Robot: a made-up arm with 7 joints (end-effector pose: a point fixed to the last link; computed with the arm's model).
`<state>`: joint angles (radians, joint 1 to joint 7).
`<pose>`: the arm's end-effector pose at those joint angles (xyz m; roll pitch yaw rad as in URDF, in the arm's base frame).
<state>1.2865 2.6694 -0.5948 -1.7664 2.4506 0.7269 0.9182</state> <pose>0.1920 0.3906 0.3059 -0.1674 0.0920 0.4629</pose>
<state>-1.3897 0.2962 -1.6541 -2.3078 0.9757 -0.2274 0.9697</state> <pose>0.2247 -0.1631 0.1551 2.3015 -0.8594 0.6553</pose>
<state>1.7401 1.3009 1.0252 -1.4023 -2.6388 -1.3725 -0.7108</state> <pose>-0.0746 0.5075 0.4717 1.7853 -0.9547 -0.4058</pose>
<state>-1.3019 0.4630 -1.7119 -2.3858 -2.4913 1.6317 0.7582</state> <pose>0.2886 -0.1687 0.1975 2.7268 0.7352 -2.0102</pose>
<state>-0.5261 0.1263 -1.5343 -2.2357 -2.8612 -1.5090 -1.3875</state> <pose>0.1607 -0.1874 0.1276 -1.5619 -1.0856 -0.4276</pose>
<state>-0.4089 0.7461 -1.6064 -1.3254 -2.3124 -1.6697 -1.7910</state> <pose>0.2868 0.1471 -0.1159 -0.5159 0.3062 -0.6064</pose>
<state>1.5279 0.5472 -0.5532 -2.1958 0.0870 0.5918 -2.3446</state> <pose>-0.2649 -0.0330 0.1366 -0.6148 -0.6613 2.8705</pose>
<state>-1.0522 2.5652 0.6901 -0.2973 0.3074 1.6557 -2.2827</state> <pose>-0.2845 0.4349 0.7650 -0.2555 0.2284 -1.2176</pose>
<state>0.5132 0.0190 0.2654 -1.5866 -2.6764 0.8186 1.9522</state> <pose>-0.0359 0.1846 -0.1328 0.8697 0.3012 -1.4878</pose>
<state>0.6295 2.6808 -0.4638 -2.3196 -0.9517 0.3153 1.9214</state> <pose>0.2505 0.3460 0.4034 -0.5587 -0.3797 -2.2849</pose>
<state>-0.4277 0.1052 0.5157 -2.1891 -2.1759 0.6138 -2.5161</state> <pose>0.3598 0.1837 0.1639 2.9974 0.7850 -2.9427</pose>
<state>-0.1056 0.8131 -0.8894 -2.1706 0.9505 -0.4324 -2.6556</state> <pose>0.1381 0.0656 0.0446 -0.4586 1.2505 2.6563</pose>
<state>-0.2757 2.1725 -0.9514 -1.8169 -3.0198 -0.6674 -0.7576</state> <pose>0.2092 0.4058 0.4220 1.0270 -0.8684 -1.4238</pose>
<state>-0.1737 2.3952 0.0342 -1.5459 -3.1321 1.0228 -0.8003</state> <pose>0.2301 0.2855 0.7260 0.6722 -1.0093 -2.7982</pose>
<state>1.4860 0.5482 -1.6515 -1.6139 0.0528 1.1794 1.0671</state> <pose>-0.4589 -0.1507 0.3178 -2.0551 0.3973 -0.5762</pose>
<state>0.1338 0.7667 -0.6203 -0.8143 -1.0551 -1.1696 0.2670</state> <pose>0.0514 0.4207 -0.1614 0.2497 -0.7925 2.8135</pose>
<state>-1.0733 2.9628 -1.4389 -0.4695 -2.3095 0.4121 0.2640</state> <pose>-0.3791 0.2858 0.7309 3.0249 0.4245 -2.4955</pose>
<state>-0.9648 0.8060 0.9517 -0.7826 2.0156 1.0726 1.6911</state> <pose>0.3875 0.4428 0.3098 -3.1308 1.0458 1.0918</pose>
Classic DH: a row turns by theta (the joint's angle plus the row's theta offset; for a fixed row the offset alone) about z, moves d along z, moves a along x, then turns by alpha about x. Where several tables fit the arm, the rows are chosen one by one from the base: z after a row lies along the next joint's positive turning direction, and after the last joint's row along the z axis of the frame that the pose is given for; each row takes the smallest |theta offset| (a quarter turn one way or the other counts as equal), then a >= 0, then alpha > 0; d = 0 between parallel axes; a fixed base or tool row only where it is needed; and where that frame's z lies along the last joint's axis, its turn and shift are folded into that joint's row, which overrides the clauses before.
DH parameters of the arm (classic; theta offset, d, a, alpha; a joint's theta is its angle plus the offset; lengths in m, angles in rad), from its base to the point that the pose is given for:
base (fixed): 0 0.3423 0.0118 -1.2217
joint 1: 1.5708 0.0301 0.0111 1.5708
joint 2: 1.2217 -0.0137 -0.018 -1.5708
joint 3: -1.5708 -0.3671 0.0186 -1.5708
joint 4: 0 0.0164 -0.0521 1.5708
joint 5: 0 -0.2604 -0.0191 -1.5708
joint 6: 0 -0.0529 0.0038 1.5708
joint 7: -0.3218 0.0148 -0.0167 -1.0825
tool (fixed): -0.7702 0.021 0 0

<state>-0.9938 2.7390 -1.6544 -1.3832 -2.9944 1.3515 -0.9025</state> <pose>-0.1009 0.5093 0.6174 1.3976 -1.3885 -2.6055</pose>
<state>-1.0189 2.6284 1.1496 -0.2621 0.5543 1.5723 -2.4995</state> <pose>-0.3358 0.3709 0.7701 0.0981 0.7134 -1.4432</pose>
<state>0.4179 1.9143 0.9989 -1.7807 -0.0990 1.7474 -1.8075</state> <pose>0.2689 0.3268 0.5934 -2.0066 1.1862 -2.4131</pose>
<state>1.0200 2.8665 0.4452 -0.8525 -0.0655 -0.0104 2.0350</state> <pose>0.4762 0.3130 0.5925 0.5225 -0.1090 -2.0429</pose>
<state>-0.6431 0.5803 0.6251 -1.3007 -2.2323 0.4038 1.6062</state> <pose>0.3879 0.3996 0.1631 1.4972 0.2516 -1.2859</pose>
